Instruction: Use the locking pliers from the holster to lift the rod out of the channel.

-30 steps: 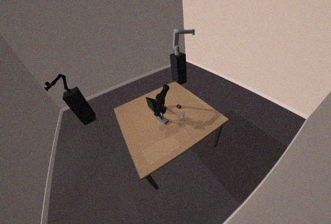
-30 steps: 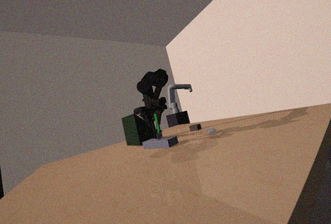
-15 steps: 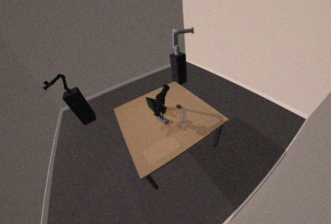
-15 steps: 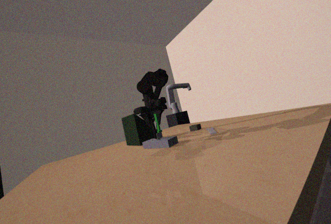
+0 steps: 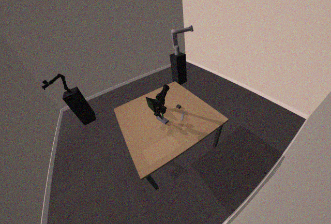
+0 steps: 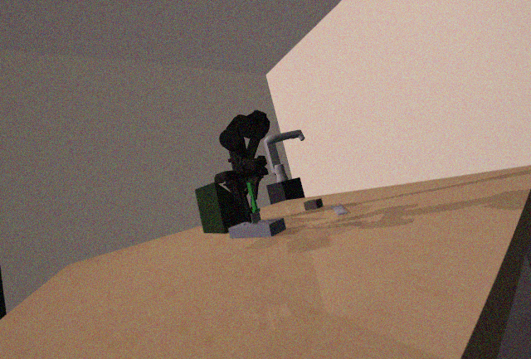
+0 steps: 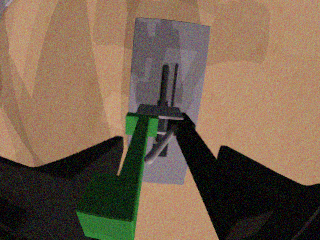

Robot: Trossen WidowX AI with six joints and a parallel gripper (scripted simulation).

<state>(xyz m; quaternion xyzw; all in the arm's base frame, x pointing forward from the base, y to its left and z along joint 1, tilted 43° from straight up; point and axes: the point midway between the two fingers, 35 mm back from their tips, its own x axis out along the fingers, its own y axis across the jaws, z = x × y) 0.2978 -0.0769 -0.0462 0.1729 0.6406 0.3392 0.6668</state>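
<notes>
Right now my gripper tip is 20 mm to the left of the dark handle. The rest, counted from my gripper tip: grey channel block: 80 mm below; then grey piece: 290 mm to the left, 100 mm below, 100 mm ahead; then dark rod: 90 mm below, 10 mm to the left.
</notes>
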